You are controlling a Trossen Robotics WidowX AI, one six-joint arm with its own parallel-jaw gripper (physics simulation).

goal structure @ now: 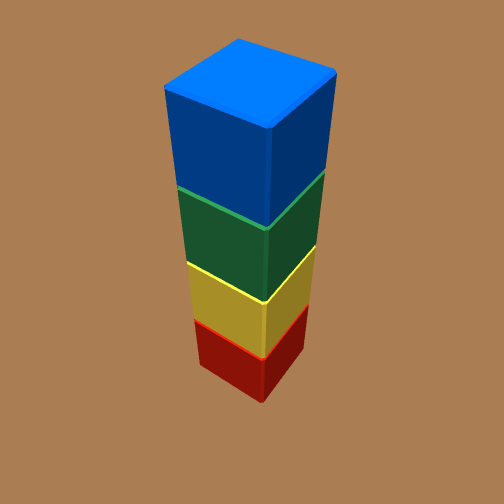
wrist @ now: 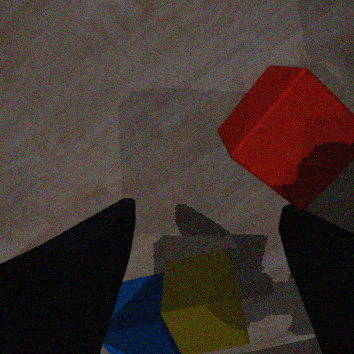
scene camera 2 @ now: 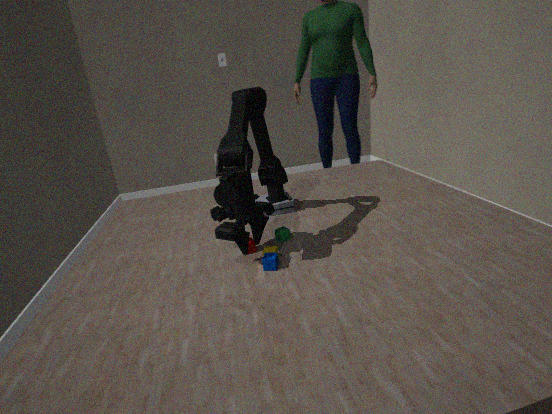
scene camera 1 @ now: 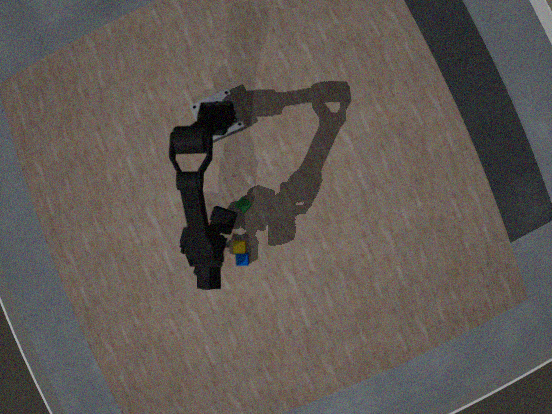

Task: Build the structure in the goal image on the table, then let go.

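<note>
A yellow cube [scene camera 1: 239, 247] [scene camera 2: 270, 249] [wrist: 200, 282] and a blue cube [scene camera 1: 242, 259] [scene camera 2: 270, 262] [wrist: 142, 325] sit side by side on the table, touching or nearly so. A red cube [scene camera 2: 252, 245] [wrist: 295, 135] lies apart from them, turned at an angle; it is hidden under the arm in scene camera 1. A green block [scene camera 1: 243, 204] [scene camera 2: 283, 234] lies in the arm's shadow, nearer the arm's base. My gripper [scene camera 2: 251, 248] [wrist: 208, 213] is open and empty, low near the red cube. In the wrist view the red cube is beyond the right fingertip, and the yellow cube shows between the fingers.
The arm's base plate [scene camera 1: 218, 138] [scene camera 2: 280, 204] stands behind the blocks. The arm casts a dark shadow over the green block and part of the table. A person [scene camera 2: 334, 45] in a green top stands near the back wall.
</note>
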